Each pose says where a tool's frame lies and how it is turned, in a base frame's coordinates. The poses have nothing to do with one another.
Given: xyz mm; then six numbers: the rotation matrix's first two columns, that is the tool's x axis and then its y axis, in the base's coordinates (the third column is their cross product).
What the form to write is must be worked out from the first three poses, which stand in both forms.
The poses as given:
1: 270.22, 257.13, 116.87, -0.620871, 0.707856, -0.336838, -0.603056, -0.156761, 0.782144
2: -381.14, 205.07, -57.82, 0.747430, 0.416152, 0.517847, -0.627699, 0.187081, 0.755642
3: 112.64, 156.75, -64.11, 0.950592, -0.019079, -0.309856, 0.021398, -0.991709, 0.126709
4: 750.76, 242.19, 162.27, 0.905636, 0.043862, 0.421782, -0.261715, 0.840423, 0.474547
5: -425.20, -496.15, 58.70, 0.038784, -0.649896, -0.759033, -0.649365, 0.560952, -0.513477
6: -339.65, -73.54, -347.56, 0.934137, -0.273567, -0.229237, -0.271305, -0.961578, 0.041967
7: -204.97, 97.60, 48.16, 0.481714, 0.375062, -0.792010, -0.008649, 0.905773, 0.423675
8: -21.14, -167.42, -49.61, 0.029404, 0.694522, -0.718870, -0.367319, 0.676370, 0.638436
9: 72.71, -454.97, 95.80, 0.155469, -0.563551, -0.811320, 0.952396, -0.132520, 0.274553
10: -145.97, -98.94, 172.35, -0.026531, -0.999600, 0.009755, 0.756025, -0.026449, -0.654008
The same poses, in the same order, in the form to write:
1: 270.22, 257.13, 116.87, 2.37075, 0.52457, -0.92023
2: -381.14, 205.07, -57.82, 0.69855, 0.21934, 1.14736
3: 112.64, 156.75, -64.11, -0.02251, -0.31488, 3.00754
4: 750.76, 242.19, 162.27, 0.28132, -0.34018, 0.61015
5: -425.20, -496.15, 58.70, 1.51114, 0.86252, -2.23356
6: -339.65, -73.54, -347.56, 0.28266, -0.23404, -3.11796
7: -204.97, 97.60, 48.16, 0.01795, 1.06810, 0.42178
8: -21.14, -167.42, -49.61, 1.49092, 1.19341, -0.72834
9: 72.71, -454.97, 95.80, -1.40898, -0.26534, 1.00648
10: -145.97, -98.94, 172.35, -1.60587, 0.71287, 0.01319
